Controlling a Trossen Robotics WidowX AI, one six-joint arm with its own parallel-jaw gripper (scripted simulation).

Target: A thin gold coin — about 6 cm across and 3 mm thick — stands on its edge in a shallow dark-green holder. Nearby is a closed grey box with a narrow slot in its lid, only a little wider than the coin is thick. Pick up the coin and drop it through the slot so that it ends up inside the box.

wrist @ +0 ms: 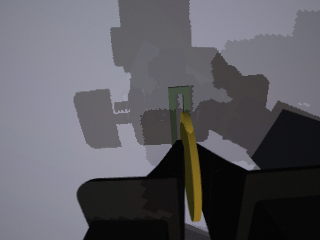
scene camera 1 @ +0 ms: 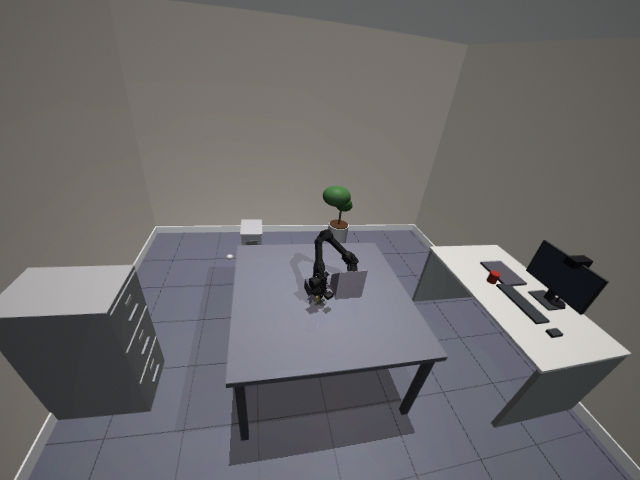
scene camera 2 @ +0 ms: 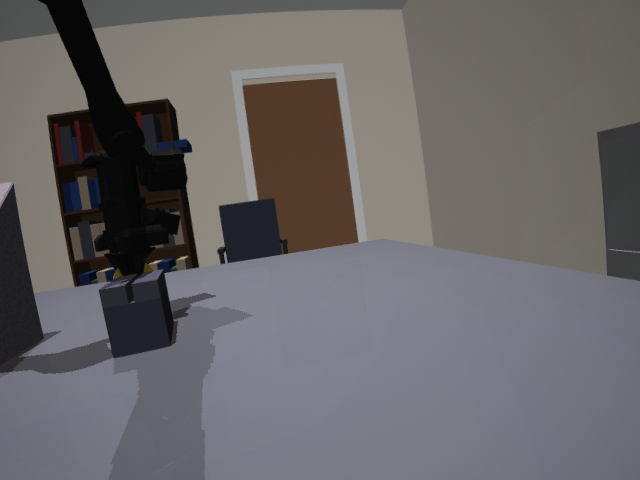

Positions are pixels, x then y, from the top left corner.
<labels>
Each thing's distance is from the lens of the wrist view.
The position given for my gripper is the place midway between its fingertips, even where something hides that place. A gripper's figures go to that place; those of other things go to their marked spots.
my gripper (wrist: 183, 144): 0.11 m
gold coin (wrist: 192, 167): 0.06 m
</labels>
